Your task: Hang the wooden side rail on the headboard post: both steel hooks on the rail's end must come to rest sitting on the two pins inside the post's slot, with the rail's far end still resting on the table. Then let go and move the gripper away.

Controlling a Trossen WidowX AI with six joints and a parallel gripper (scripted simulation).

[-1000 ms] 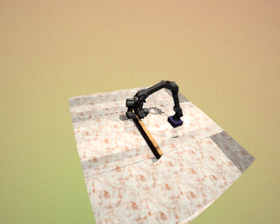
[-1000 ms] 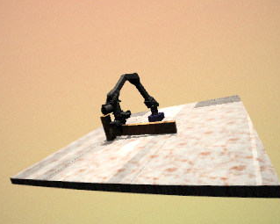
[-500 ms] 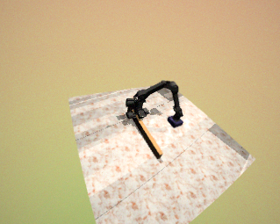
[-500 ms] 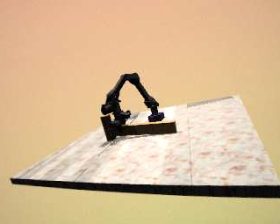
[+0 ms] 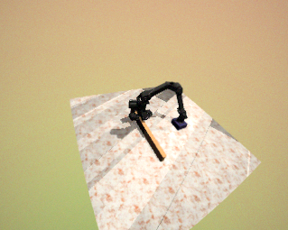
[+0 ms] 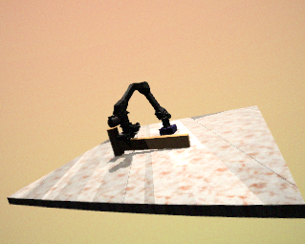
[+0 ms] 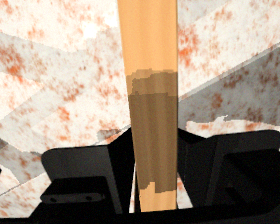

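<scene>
Now: gripper tip 110 mm to the left of the headboard post and 40 mm below it.
</scene>
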